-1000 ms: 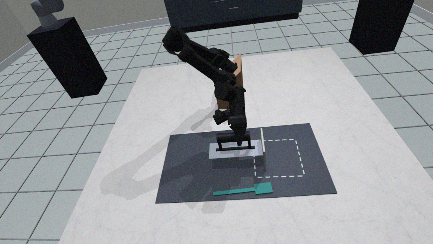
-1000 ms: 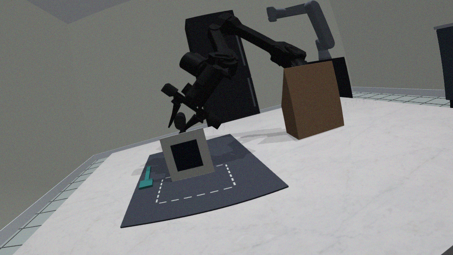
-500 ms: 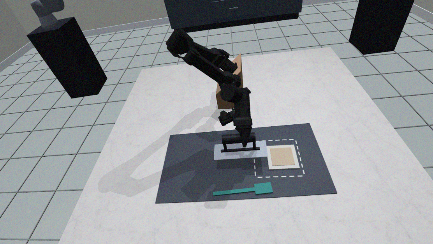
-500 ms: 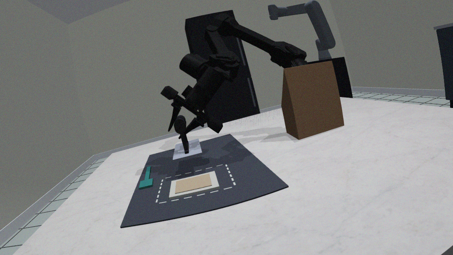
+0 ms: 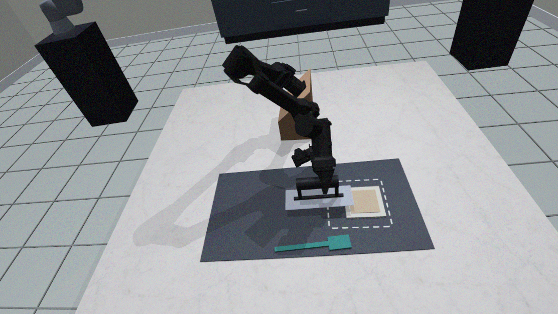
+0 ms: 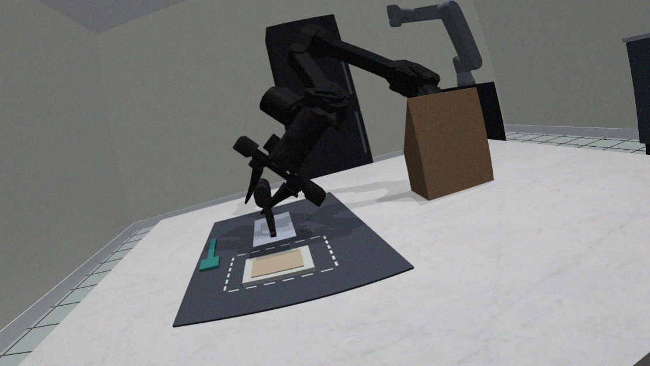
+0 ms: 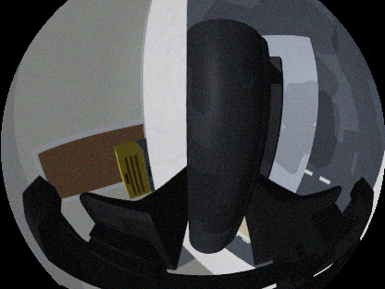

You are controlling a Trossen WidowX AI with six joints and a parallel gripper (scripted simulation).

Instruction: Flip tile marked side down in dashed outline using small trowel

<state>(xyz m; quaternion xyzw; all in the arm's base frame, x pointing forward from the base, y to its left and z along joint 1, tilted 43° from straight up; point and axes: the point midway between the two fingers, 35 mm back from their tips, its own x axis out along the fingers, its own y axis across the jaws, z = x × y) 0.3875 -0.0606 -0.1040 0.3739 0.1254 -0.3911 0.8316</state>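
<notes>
My gripper tip is 3 cm past the dark mat, 5 cm to the left of it and 10 cm above it. From my gripper tip the other things lie so: tile 1 cm behind, 12 cm to the left, 8 cm below; then teal flat tool 11 cm ahead, 3 cm to the right, 8 cm below; then trowel 2 cm behind, 1 cm below.
</notes>
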